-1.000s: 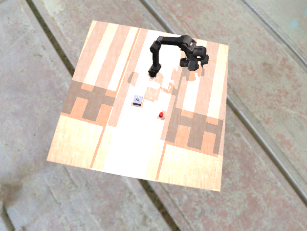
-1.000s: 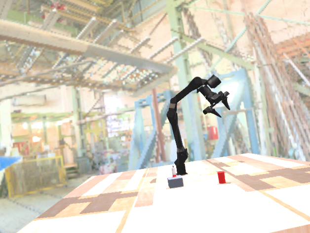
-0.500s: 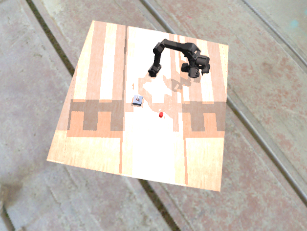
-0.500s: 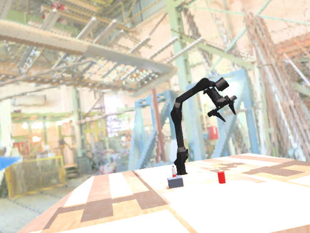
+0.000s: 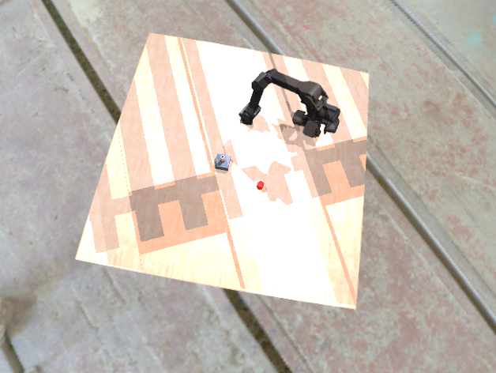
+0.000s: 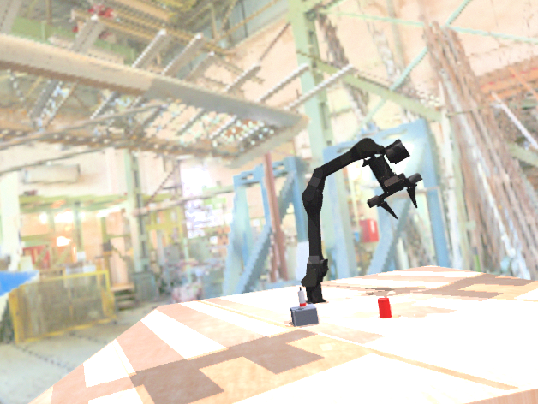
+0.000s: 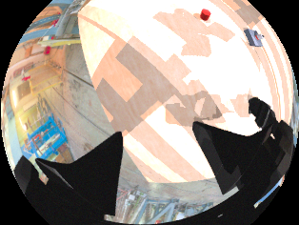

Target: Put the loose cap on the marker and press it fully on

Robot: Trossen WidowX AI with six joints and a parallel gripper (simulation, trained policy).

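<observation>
Right now the red cap is 210 mm ahead of my gripper tip, 190 mm to the right of it and 230 mm below it. The rest, counted from my gripper tip: grey holder block: 130 mm ahead, 390 mm to the right, 240 mm below.
</observation>
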